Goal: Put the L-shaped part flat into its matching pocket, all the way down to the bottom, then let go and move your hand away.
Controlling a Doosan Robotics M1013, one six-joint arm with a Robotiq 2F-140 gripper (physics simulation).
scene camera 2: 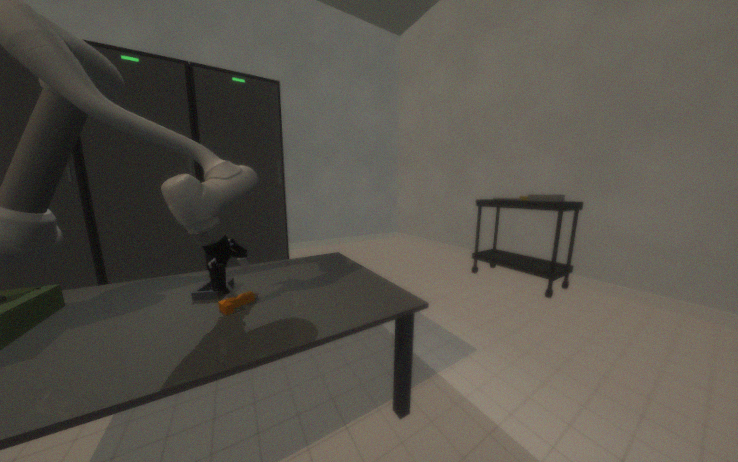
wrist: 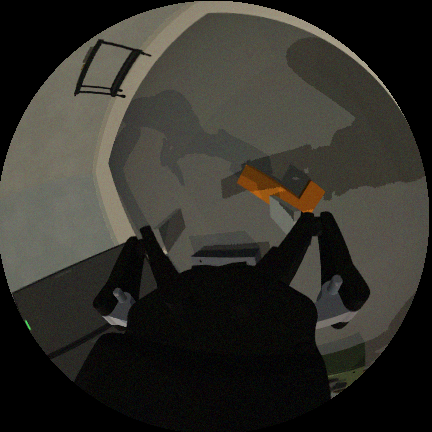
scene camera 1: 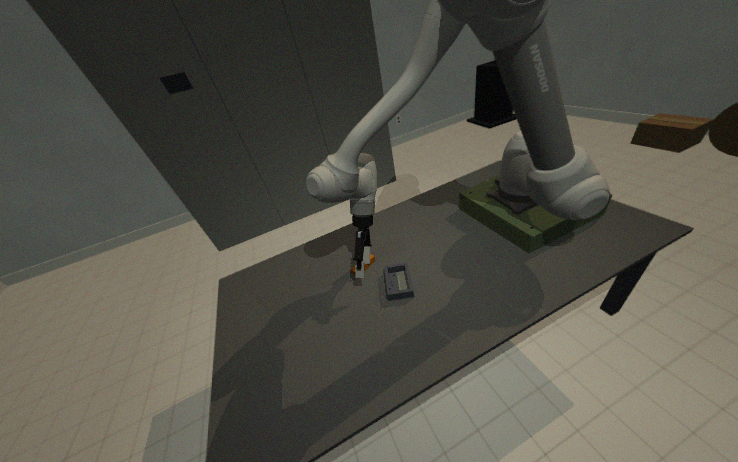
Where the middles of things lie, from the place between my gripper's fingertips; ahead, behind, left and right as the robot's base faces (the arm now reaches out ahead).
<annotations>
Right now my hand is 1 cm past the orange L-shaped part (wrist: pixel 254 180), 8 cm to the left of it and 4 cm above it.
</annotations>
